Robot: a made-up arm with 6 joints.
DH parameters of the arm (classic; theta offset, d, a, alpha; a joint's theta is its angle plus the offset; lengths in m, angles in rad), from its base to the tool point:
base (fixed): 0.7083 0 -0.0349 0
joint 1: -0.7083 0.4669 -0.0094 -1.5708
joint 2: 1.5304 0 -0.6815 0
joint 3: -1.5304 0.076 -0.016 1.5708
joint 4: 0 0.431 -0.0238 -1.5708
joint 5: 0 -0.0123 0.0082 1.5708
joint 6: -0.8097 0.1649 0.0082 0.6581
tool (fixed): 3.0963 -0.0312 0 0
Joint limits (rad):
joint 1: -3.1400..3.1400
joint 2: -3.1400..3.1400
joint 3: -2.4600..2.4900
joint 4: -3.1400..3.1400
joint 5: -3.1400..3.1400
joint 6: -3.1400..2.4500
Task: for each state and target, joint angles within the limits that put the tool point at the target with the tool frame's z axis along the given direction. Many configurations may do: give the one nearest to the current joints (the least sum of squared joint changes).
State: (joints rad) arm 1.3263 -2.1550 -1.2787 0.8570 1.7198 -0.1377
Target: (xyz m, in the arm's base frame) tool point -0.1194 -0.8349 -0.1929 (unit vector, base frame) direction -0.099 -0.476 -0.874
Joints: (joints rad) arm 1.6297 -1.8142 -1.1840 0.7701 0.9864 -0.5212
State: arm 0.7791 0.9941 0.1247 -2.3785 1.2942 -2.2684
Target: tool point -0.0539 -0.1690 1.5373 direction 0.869 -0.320 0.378
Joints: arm 1.4753 0.1624 -0.4067 -2.3252 1.4527 -1.7566
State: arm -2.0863 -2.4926 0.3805 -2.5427 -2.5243 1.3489
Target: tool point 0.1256 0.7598 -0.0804 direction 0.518 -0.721 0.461
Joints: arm -1.6633 -2.2598 0.3254 -2.7445 -3.1386 1.5232
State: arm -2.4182 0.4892 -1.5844 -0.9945 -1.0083 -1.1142
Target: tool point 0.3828 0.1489 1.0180 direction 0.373 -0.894 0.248
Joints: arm -2.1881 0.1447 -1.8485 -1.4294 -1.5759 -1.2586
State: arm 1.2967 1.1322 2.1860 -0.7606 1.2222 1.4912
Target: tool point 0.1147 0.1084 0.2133 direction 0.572 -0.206 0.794
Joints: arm 0.6014 1.9248 2.4900 -0.4321 1.5530 2.0923
